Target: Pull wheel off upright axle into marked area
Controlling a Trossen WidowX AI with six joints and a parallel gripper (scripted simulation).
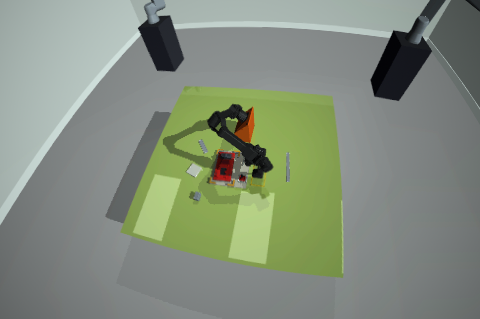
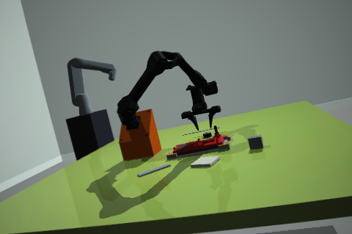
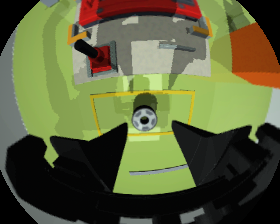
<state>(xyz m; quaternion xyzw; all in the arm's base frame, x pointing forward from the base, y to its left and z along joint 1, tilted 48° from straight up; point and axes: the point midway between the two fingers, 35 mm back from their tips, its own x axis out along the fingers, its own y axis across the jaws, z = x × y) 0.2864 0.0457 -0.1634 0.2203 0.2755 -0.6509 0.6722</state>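
Now: the dark wheel 1 cm ahead of my gripper tip and 3 cm below it. The rest, counted from my gripper tip: plate (9 cm ahead, 42 cm to the right, 3 cm below); then dark hub (7 cm ahead, 9 cm to the right); then grey cube (25 cm ahead, 32 cm to the right, 2 cm below).
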